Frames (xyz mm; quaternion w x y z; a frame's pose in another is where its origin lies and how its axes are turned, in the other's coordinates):
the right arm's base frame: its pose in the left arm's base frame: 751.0 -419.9 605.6 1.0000 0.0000 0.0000 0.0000
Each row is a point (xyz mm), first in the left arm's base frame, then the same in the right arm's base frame.
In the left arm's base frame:
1: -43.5 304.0 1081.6
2: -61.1 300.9 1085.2
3: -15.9 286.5 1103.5
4: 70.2 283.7 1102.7
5: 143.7 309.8 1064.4
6: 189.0 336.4 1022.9
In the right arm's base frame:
1: -794.5 723.9 476.0
2: -812.1 720.8 479.6
3: -766.9 706.4 497.9
4: -680.8 703.6 497.1
5: -607.3 729.7 458.8
6: -562.0 756.3 417.3

